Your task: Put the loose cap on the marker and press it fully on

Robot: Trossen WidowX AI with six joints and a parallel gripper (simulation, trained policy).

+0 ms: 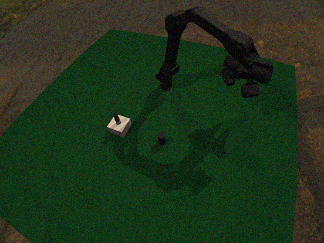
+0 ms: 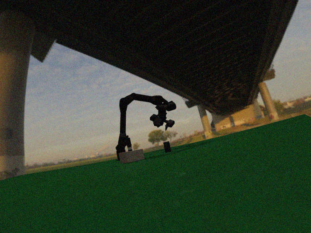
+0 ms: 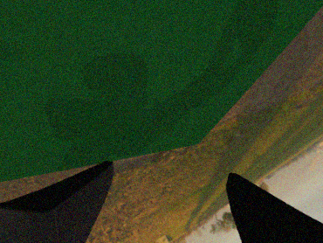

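My gripper tip is 33 cm short of the dark cap, 27 cm to the left of it and 14 cm above it. Also, from my gripper tip: pale holder block (33 cm ahead, 46 cm to the right, 15 cm below).
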